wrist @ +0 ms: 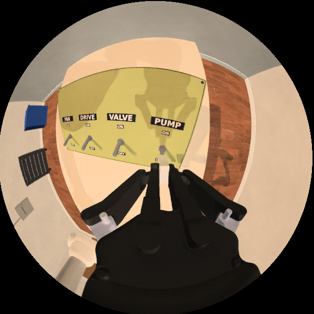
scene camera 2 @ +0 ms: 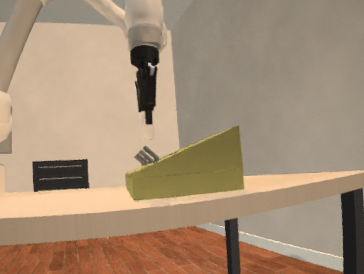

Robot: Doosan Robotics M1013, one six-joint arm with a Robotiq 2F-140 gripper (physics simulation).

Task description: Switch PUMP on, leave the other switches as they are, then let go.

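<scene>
A yellow-green sloped switch panel [scene camera 2: 195,170] [wrist: 110,95] stands on the table. In the wrist view its labels read FAN, DRIVE, VALVE and PUMP. The FAN lever [wrist: 68,140], DRIVE lever [wrist: 87,142] and VALVE lever [wrist: 118,147] lean toward their OFF marks. The PUMP lever [wrist: 162,149] is partly covered by the pale fingertips, so its lean is hard to tell. In scene camera 2 the grey levers [scene camera 2: 146,155] overlap at the panel's low end. My gripper [scene camera 2: 148,131] [wrist: 161,161] is shut and empty, pointing down, with its pale tips a little above the levers.
The pale table [scene camera 2: 65,205] [wrist: 100,187] carries the panel. A black slatted object [scene camera 2: 60,175] [wrist: 35,167] and a blue box [wrist: 36,118] are off to the side. A pale robot part [wrist: 81,248] shows at the lower left of the wrist view.
</scene>
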